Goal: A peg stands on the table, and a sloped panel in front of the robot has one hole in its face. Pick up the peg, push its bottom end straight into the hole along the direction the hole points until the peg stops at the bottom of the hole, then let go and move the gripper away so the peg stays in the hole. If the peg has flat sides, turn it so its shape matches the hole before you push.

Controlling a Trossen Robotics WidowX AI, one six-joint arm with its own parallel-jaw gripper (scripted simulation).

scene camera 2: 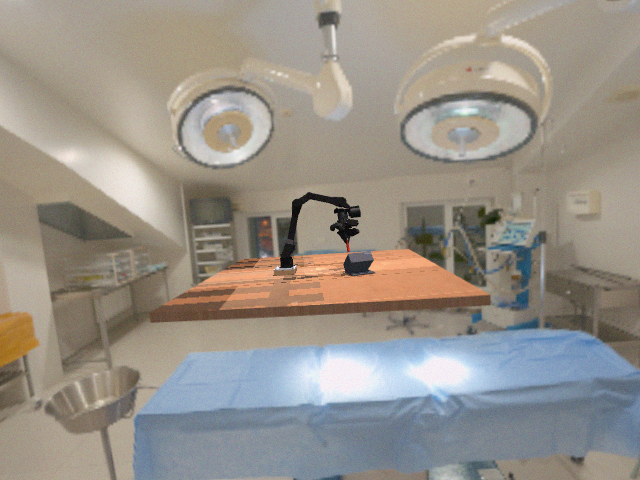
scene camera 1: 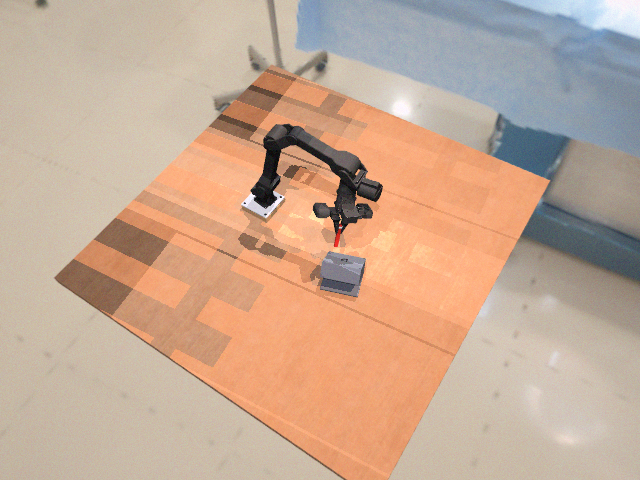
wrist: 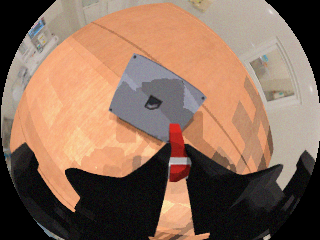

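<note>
I am carrying a red peg in my gripper (scene camera 1: 338, 233), and the wrist view shows that gripper (wrist: 176, 148) as well. There is also a grey sloped panel (wrist: 142, 77) to be seen.
</note>
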